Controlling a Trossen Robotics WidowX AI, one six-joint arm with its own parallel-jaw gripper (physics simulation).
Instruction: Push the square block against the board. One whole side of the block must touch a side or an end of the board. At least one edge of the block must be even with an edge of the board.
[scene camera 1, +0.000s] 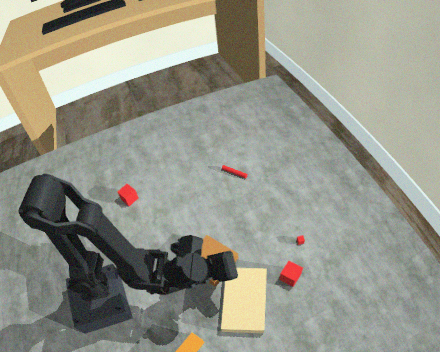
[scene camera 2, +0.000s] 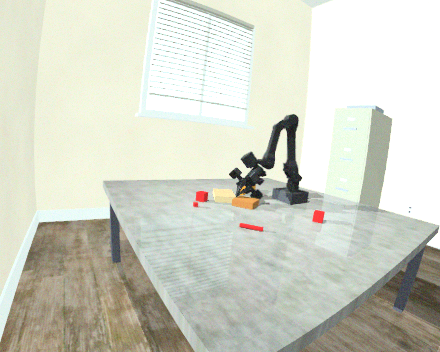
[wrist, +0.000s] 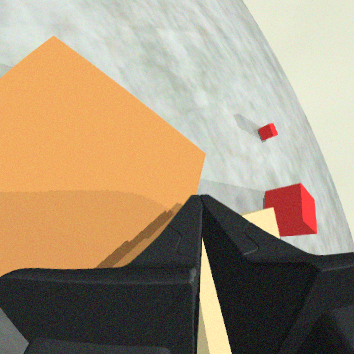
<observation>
The gripper (scene camera 1: 228, 262) is shut and holds nothing. Also in view: a square block (wrist: 98, 175). Further things: a pale tan board (scene camera 1: 244, 301).
The pale tan board shows as well in the wrist view (wrist: 210, 323). The gripper also shows in the wrist view (wrist: 198, 202).
</observation>
